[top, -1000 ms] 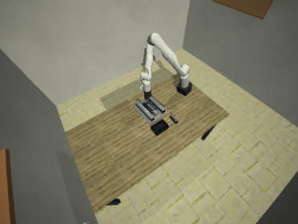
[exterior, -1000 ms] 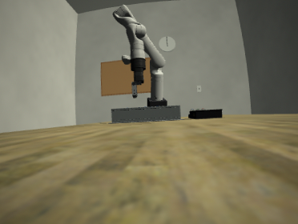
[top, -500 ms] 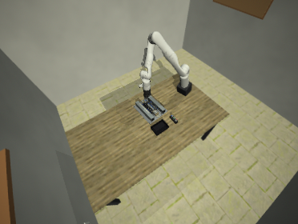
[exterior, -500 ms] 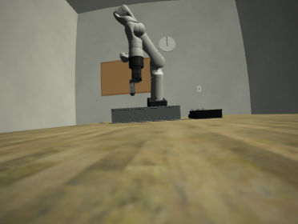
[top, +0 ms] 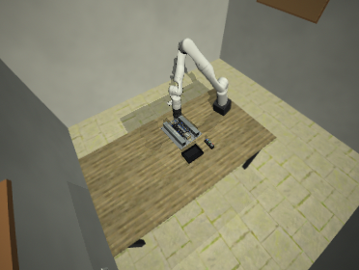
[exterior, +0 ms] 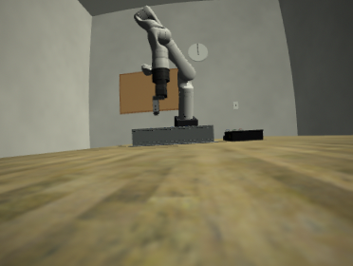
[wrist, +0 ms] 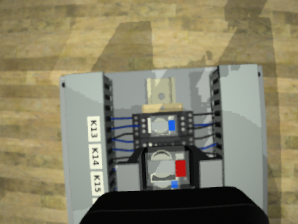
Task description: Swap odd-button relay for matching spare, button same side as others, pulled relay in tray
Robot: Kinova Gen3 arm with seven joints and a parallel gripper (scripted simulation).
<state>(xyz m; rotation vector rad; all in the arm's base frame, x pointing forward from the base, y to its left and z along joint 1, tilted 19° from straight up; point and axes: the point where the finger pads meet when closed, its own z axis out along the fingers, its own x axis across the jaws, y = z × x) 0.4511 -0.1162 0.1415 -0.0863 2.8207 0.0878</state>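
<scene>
The black tray lies 60 mm ahead of my hand, 340 mm to the left of it and 130 mm below it. From my hand the other things lie so: spare relay (130 mm behind, 340 mm to the left, 120 mm below).
</scene>
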